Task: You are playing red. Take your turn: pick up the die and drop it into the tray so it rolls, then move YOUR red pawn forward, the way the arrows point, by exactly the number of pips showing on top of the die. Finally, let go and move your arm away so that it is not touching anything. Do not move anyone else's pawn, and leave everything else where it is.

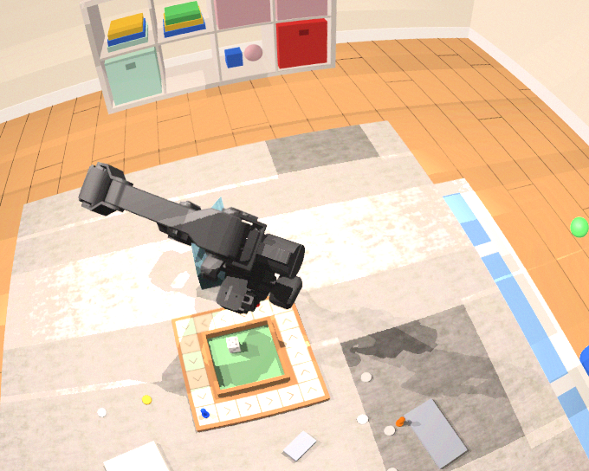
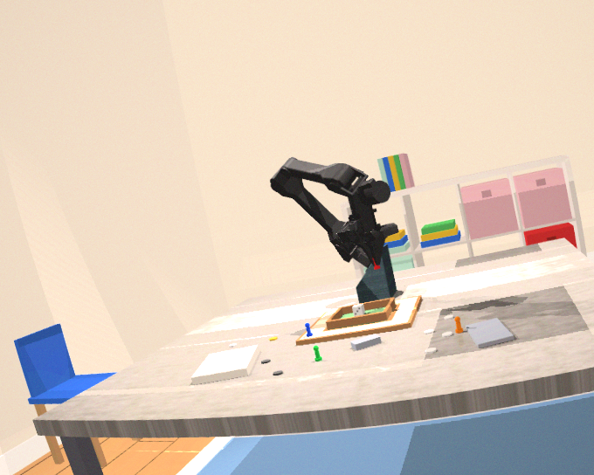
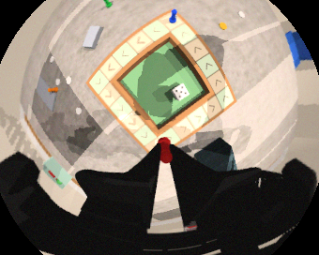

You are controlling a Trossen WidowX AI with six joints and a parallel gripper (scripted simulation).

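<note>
My gripper tip is 30 mm short of the white die, 60 mm to the left of it and 110 mm above it. Also, from my gripper tip: red pawn: 10 mm above; then green pawn: 360 mm ahead, 50 mm to the right, 120 mm below; then blue pawn: 190 mm ahead, 140 mm to the right, 100 mm below.
</note>
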